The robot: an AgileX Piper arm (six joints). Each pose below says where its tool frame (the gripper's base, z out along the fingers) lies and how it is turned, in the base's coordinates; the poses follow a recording.
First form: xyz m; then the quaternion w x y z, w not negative.
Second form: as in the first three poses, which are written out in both.
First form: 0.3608 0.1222 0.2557 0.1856 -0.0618 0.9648 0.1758
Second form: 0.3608 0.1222 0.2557 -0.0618 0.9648 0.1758 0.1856
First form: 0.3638 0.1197 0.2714 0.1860 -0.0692 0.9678 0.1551
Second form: 0.3638 0.1197 0.2714 -0.0692 0.9678 0.1551 0.1860
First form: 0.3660 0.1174 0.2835 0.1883 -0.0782 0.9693 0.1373
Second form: 0.3660 0.1174 0.2835 -0.0782 0.9693 0.1373 0.1883
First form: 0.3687 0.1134 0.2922 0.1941 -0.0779 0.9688 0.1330
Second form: 0.3687 0.1134 0.2922 -0.0779 0.9688 0.1330 0.1941
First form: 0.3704 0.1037 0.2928 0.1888 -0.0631 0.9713 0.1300
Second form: 0.3704 0.1037 0.2928 -0.0631 0.9713 0.1300 0.1888
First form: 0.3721 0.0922 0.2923 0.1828 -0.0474 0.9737 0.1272
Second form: 0.3721 0.0922 0.2923 -0.0474 0.9737 0.1272 0.1828
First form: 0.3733 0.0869 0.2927 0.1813 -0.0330 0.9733 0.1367
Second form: 0.3733 0.0869 0.2927 -0.0330 0.9733 0.1367 0.1813
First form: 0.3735 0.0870 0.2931 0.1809 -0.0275 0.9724 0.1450
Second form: 0.3735 0.0870 0.2931 -0.0275 0.9724 0.1450 0.1809
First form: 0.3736 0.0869 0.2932 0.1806 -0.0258 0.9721 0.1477
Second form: 0.3736 0.0869 0.2932 -0.0258 0.9721 0.1477 0.1806
